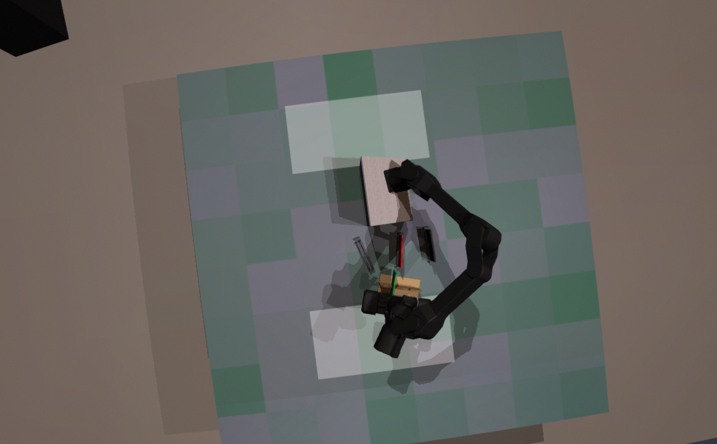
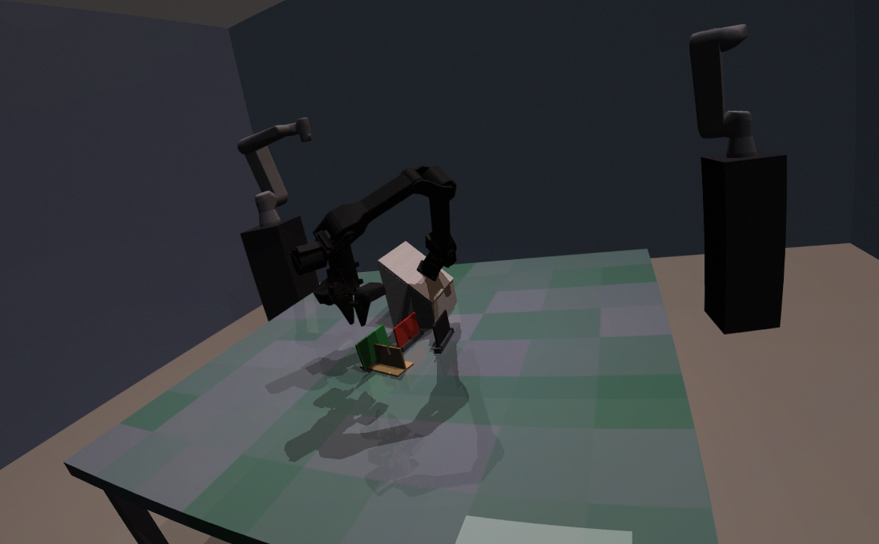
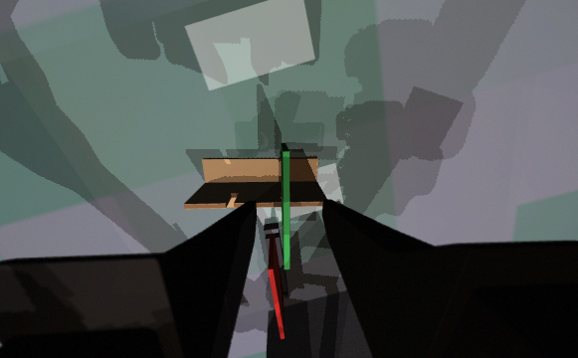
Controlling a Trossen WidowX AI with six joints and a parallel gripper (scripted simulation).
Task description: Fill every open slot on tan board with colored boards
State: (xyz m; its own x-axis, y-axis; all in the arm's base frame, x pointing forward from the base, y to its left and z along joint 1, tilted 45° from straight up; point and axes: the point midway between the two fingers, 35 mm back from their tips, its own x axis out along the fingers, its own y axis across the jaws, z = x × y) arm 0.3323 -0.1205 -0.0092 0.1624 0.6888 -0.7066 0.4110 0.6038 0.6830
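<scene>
Right now my gripper tip is 120 mm past the black board, 160 mm to the right of it and 100 mm above it. From my gripper tip the other things lie so: red board (130 mm behind, 70 mm to the left, 100 mm below); tan board (20 mm behind, 40 mm to the left, 100 mm below); green board (30 mm behind, 10 mm to the left, 80 mm below).
</scene>
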